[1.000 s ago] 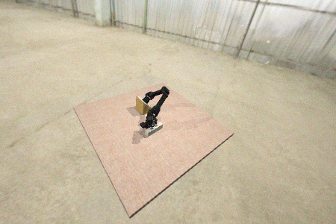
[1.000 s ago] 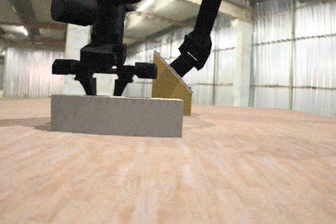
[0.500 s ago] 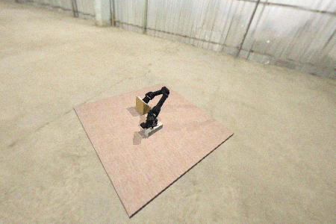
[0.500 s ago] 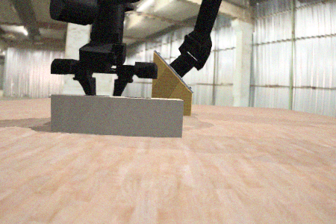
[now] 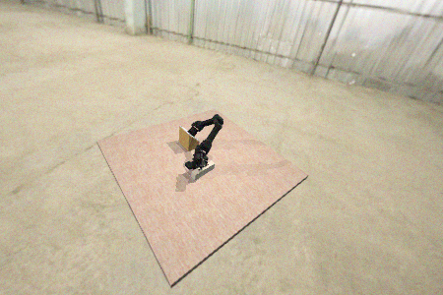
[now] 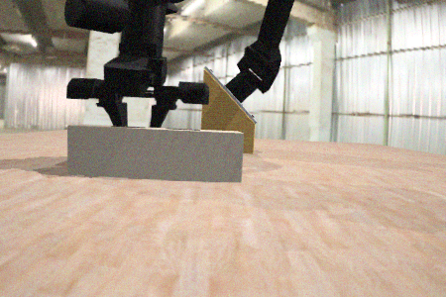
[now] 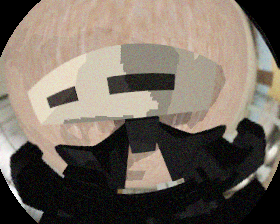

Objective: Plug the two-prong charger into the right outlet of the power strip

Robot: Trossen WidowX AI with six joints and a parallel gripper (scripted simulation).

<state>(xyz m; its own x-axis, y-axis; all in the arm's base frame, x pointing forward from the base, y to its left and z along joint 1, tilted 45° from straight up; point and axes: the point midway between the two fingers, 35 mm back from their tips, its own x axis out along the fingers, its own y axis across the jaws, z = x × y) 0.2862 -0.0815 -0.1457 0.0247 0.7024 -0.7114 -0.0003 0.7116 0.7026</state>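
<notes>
The charger is 2 cm ahead of my gripper tip and 1 cm above it.
</notes>
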